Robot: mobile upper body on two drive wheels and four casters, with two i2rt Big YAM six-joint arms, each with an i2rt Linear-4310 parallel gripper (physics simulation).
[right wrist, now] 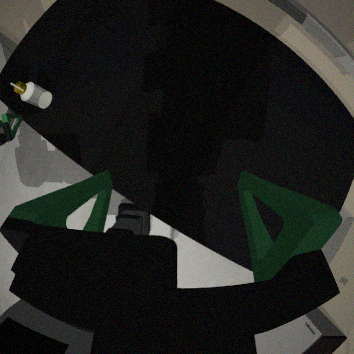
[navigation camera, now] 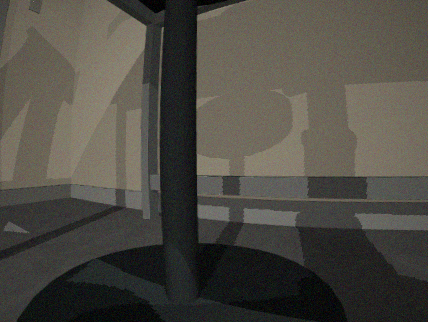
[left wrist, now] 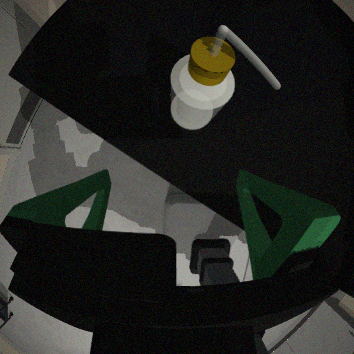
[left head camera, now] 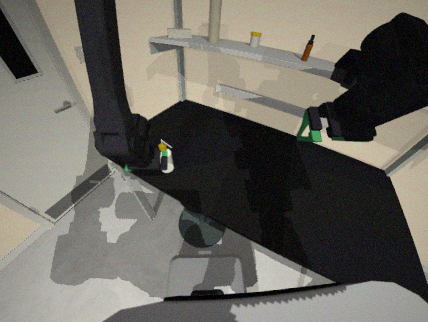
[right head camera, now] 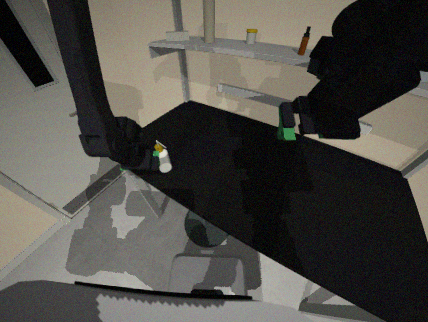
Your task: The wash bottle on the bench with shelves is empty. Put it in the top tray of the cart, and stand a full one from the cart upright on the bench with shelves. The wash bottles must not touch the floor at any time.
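Places are measured from the left arm's base along level axes (x up, y right, z ahead), in centimetres.
Where they show: left gripper, fingertip midpoint: [right wrist: 10, 119] [left wrist: 173, 176] [left head camera: 152, 164] [right head camera: 147, 164]; right gripper, fingertip midpoint: [right wrist: 174, 177] [left head camera: 315, 137] [right head camera: 298, 135].
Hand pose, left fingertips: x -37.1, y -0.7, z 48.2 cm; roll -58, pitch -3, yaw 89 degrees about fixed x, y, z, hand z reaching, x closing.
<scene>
After its pixels a point has its place.
The wash bottle [left head camera: 169, 167] {x -46.2, y 3.4, z 54.6 cm} [right head camera: 165, 162] {x -43.0, y 3.6, z 54.7 cm} [left wrist: 200, 92] {x -38.2, y 1.2, z 55.0 cm} [right wrist: 39, 95] {x -43.0, y 4.4, z 56.1 cm}, whitish with a yellow cap and bent spout, stands upright on the black bench top [left head camera: 215, 130] {x -49.6, y 26.1, z 88.9 cm} [right head camera: 215, 135] {x -49.6, y 25.6, z 83.7 cm} [left wrist: 125, 75] {x -49.6, y -8.5, z 62.2 cm} [right wrist: 115, 75] {x -49.6, y 26.8, z 62.7 cm} near its left front edge. My left gripper [left head camera: 145, 165] {x -37.1, y -0.7, z 48.2 cm} [right head camera: 140, 161] {x -37.1, y -0.7, z 48.2 cm} [left wrist: 173, 176] {x -37.1, y -0.7, z 48.2 cm} is open and low at that edge; one finger overlaps the bottle in the left head camera. In the left wrist view the bottle is beyond the fingertips, not between them. My right gripper [left head camera: 324, 131] [right head camera: 303, 132] {x -12.7, y 44.8, z 36.1 cm} [right wrist: 174, 177] {x -12.7, y 44.8, z 36.1 cm} is open and empty above the bench's right part. The cart and full bottles do not show.
A shelf [left head camera: 225, 47] above the bench holds a yellow-lidded jar [left head camera: 255, 40] {x -1.0, y 41.5, z 95.2 cm} [right head camera: 251, 36] {x -0.6, y 41.5, z 95.2 cm}, a brown bottle [left head camera: 306, 50] {x -0.1, y 57.8, z 76.8 cm} [right head camera: 303, 42] {x 0.4, y 57.9, z 76.7 cm} and a pale box [left head camera: 179, 33] {x -1.7, y 4.6, z 106.7 cm}. A dark disc [left head camera: 192, 230] shows below the bench's front edge. A dark post [navigation camera: 180, 150] {x -116.6, y 20.1, z 62.6 cm} rises before the navigation camera. A door [left head camera: 45, 125] {x -56.5, y -102.0, z 102.1 cm} is at left.
</scene>
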